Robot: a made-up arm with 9 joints. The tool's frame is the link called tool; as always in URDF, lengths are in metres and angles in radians. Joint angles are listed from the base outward. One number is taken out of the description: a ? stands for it. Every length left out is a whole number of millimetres.
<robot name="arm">
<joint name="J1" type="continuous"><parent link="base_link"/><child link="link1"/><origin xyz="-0.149 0.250 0.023" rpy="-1.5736 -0.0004 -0.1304"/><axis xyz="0 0 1"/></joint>
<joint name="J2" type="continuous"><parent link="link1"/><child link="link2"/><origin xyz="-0.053 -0.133 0.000" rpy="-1.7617 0.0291 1.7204"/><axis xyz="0 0 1"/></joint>
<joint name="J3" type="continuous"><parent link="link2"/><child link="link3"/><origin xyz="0.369 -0.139 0.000" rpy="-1.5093 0.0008 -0.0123"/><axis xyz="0 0 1"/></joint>
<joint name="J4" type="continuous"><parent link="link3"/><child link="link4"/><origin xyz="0.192 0.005 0.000" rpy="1.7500 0.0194 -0.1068"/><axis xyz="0 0 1"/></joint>
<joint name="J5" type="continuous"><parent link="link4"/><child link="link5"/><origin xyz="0.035 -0.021 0.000" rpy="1.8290 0.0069 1.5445"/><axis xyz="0 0 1"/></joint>
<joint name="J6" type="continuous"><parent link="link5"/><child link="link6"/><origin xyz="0.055 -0.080 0.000" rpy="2.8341 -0.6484 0.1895"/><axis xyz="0 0 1"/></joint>
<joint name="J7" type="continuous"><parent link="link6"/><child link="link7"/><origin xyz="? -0.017 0.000" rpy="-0.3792 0.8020 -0.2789"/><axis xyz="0 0 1"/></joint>
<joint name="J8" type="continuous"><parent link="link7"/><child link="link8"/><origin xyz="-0.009 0.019 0.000" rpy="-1.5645 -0.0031 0.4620"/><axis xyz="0 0 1"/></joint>
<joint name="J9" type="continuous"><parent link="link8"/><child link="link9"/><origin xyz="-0.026 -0.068 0.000" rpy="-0.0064 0.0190 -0.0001"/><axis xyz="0 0 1"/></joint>
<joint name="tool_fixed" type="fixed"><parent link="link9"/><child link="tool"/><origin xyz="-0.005 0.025 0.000" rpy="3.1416 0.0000 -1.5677"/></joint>
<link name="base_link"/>
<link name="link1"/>
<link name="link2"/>
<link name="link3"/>
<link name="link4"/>
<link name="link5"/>
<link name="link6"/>
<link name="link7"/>
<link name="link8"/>
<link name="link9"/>
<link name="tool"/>
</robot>
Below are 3 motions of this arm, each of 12 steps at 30 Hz.
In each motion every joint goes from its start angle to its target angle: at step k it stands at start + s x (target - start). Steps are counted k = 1, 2, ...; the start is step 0. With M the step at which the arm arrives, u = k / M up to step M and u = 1 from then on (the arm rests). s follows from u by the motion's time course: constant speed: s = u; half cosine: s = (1 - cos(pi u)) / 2; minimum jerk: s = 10 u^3 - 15 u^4 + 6 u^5.
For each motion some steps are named. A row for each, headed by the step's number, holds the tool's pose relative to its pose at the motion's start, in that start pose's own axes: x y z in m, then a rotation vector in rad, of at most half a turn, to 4 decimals.
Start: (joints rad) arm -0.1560 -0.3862 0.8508 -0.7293 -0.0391 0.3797 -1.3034 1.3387 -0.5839
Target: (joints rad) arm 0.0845 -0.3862 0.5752 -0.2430 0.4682 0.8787 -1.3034 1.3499 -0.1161
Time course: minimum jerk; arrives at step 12
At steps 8, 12:
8: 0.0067 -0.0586 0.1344 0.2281 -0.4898 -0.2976
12: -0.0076 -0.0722 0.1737 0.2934 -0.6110 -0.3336

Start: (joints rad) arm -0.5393 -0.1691 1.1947 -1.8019 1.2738 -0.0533 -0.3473 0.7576 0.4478
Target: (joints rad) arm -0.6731 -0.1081 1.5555 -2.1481 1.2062 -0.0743 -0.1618 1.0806 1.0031
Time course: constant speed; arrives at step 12
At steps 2, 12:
2: -0.0012 -0.0160 -0.0155 -0.0764 -0.0440 -0.1280
12: 0.0153 -0.1055 -0.0590 -0.2952 -0.4411 -0.7406

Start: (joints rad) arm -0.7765 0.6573 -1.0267 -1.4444 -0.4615 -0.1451 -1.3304 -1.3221 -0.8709
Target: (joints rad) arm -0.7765 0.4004 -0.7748 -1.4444 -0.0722 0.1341 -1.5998 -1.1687 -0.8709
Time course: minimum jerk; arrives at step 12
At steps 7, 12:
7: -0.0218 0.0519 -0.0784 0.2361 -0.0158 -0.1239
12: -0.0315 0.0881 -0.1181 0.3586 -0.0134 -0.1873

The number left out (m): -0.035
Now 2 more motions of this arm.
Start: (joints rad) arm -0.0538 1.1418 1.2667 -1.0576 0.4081 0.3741 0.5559 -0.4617 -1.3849
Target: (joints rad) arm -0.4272 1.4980 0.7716 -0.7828 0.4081 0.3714 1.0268 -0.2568 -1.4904
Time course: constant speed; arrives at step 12
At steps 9, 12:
9: 0.0987 -0.1094 -0.1546 0.5212 -0.2331 0.2339
12: 0.1399 -0.1192 -0.2183 0.7269 -0.3130 0.2926

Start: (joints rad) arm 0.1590 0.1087 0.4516 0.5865 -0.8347 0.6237 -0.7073 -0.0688 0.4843
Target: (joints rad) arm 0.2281 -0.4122 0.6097 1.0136 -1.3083 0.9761 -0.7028 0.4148 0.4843
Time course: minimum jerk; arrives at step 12
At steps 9, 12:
9: -0.0494 0.2267 -0.0947 -0.0700 0.5886 -0.3659
12: -0.0511 0.2532 -0.1003 -0.0885 0.6595 -0.4139

